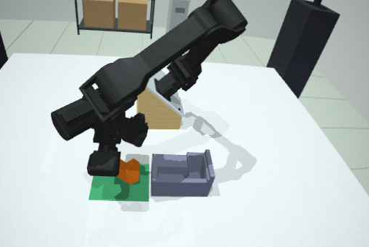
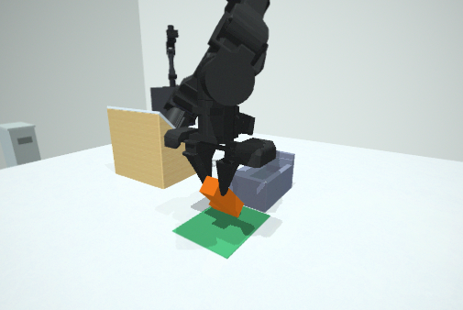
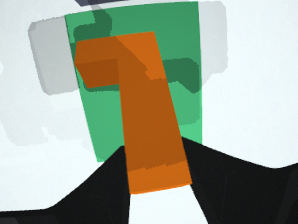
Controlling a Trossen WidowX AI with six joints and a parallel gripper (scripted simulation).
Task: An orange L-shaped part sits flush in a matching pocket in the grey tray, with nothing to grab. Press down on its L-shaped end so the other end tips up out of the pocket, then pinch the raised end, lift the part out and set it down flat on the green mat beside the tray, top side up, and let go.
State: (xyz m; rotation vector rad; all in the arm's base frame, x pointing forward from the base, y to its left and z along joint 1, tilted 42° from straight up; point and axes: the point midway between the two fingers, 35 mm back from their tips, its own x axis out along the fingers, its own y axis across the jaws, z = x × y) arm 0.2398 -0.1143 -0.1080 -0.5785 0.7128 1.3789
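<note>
The orange L-shaped part is 10 mm behind my gripper tip, 40 mm to the left of it and 30 mm below it. Also, from my gripper tip: green mat 20 mm to the left, 90 mm below.
</note>
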